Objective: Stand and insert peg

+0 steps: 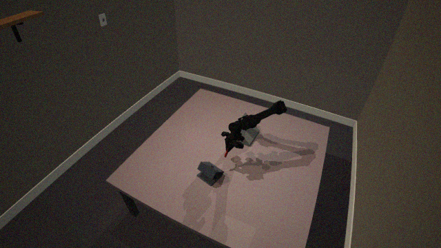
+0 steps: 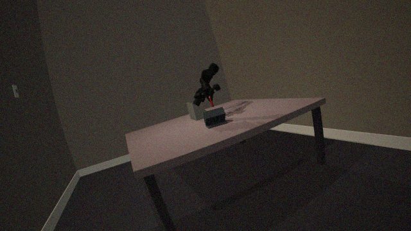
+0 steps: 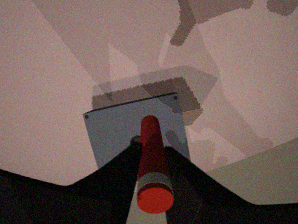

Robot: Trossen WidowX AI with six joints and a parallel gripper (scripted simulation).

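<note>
Now: the sloped panel 13 cm ahead of my gripper tip, 10 cm below it and 5 cm to the right of it. The rest, counted from my gripper tip: red peg: 1 cm behind, 1 cm above.
</note>
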